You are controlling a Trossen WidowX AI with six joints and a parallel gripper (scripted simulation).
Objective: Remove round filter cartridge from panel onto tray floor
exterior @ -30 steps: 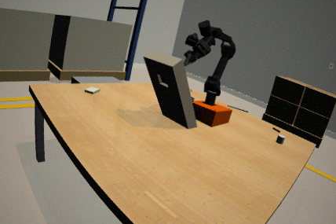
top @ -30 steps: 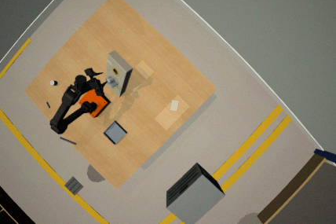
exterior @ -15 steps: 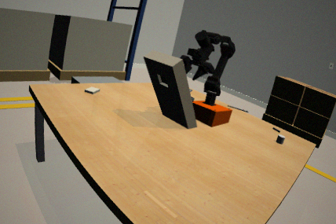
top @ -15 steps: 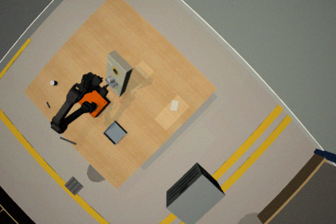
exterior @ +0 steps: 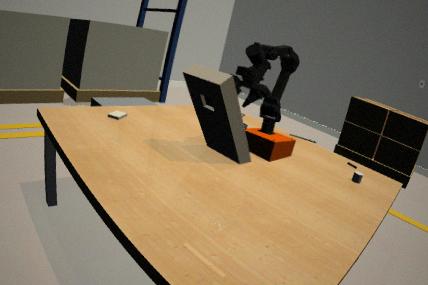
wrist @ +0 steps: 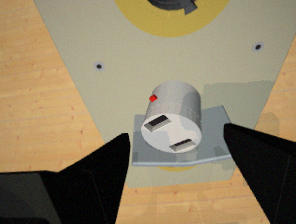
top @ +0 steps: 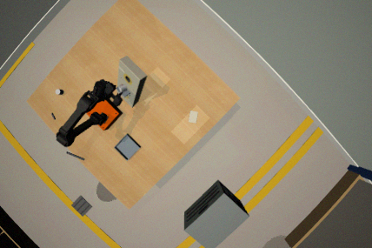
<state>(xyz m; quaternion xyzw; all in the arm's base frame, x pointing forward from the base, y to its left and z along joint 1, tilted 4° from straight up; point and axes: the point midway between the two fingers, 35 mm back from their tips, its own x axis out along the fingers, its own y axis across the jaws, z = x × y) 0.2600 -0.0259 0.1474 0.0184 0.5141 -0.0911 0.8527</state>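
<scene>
My gripper tip is 30 mm above the round pale cartridge and 10 mm short of it. The rest, counted from my gripper tip: grey service panel (60 mm ahead, 50 mm below, 20 mm to the right); white block (520 mm to the right, 200 mm below, 120 mm ahead); grey tray (370 mm behind, 230 mm to the right, 200 mm below).
</scene>
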